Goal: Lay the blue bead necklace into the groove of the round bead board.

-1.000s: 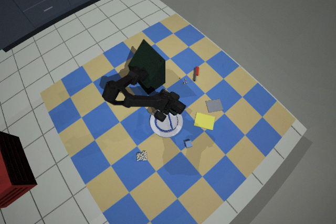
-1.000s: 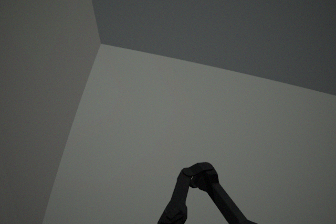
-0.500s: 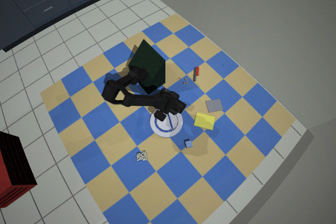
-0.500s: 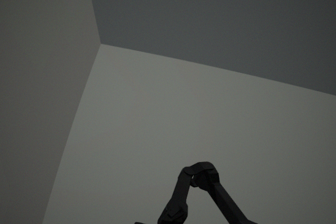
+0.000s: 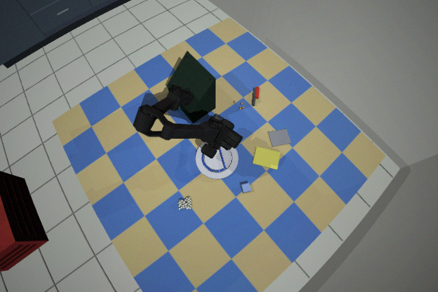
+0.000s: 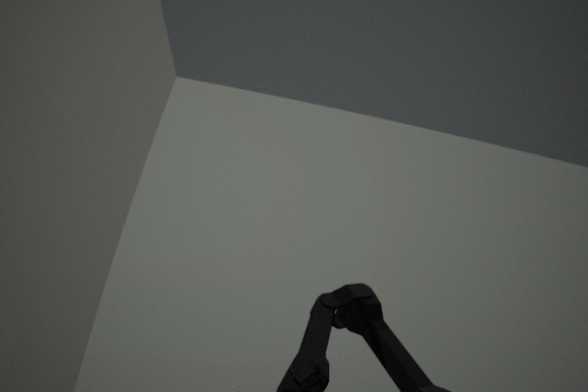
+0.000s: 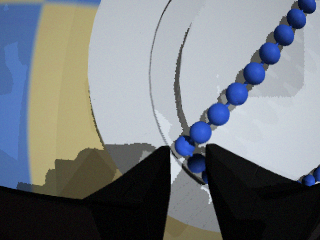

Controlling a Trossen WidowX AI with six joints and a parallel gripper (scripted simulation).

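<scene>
The round white bead board is 5 cm ahead of my gripper tip, 4 cm to the right of it and 1 cm below it. Also, from my gripper tip: small blue cube (24 cm ahead, 1 cm below); grey square (13 cm ahead, 28 cm to the left, 1 cm below); yellow pad (18 cm ahead, 16 cm to the left, 1 cm below).
</scene>
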